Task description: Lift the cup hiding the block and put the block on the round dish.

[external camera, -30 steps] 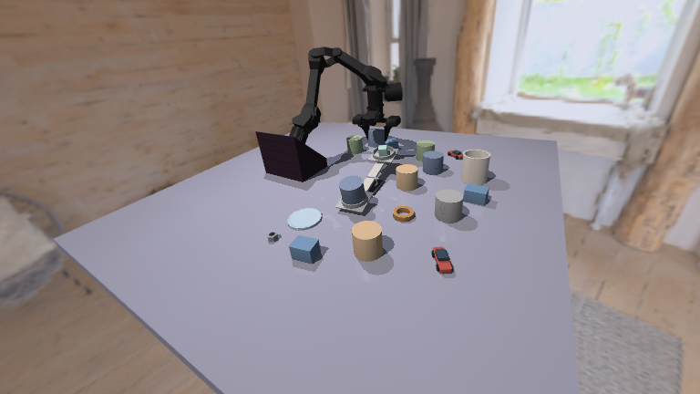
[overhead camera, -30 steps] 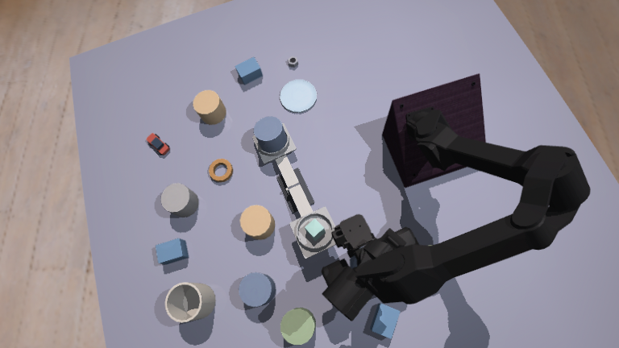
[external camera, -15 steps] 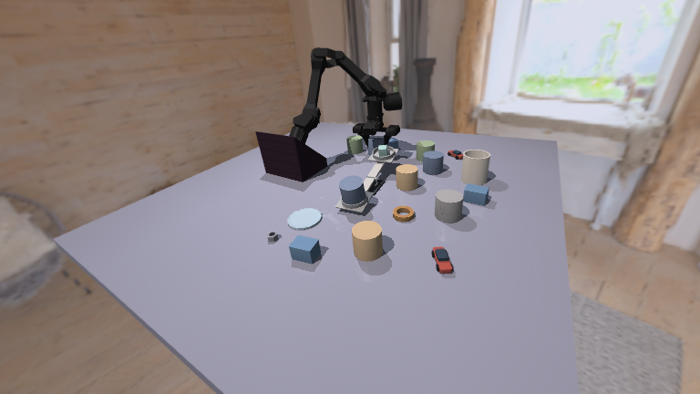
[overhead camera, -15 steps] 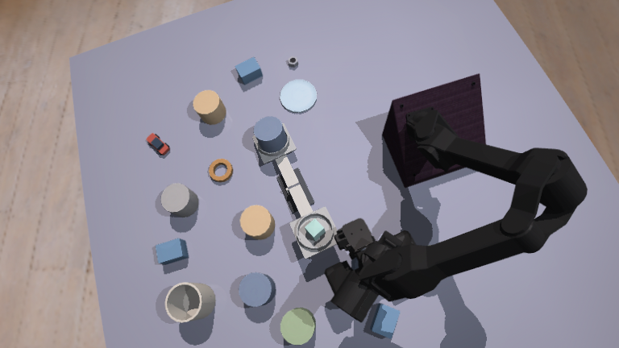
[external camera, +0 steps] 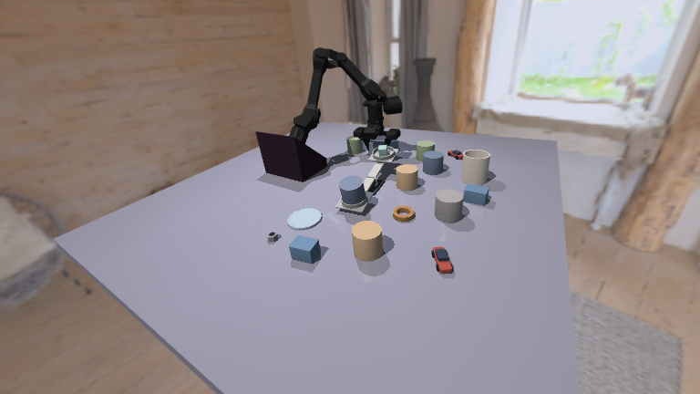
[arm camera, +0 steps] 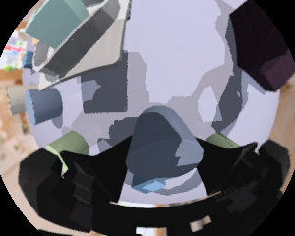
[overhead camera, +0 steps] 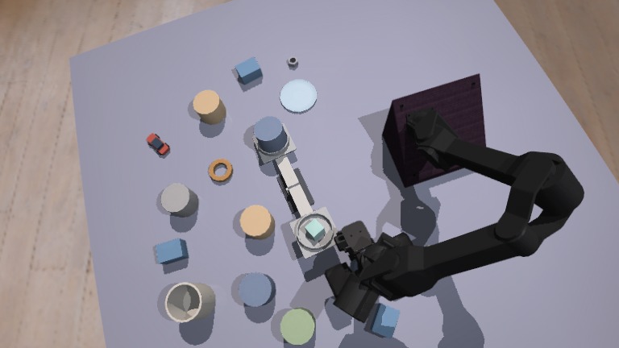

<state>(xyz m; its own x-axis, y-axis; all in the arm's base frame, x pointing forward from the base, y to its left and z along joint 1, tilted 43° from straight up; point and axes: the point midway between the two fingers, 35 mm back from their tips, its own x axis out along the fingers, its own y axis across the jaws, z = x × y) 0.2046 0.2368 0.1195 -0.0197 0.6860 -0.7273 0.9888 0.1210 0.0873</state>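
Now: the block 110 mm to the right of my gripper tip, 90 mm ahead of it and 60 mm above it. The rest, counted from my gripper tip: beam: 230 mm to the right, 110 mm ahead, 10 mm above; then beige cup: 390 mm ahead, 40 mm to the right, 20 mm above; then balance: 230 mm to the right, 110 mm ahead.
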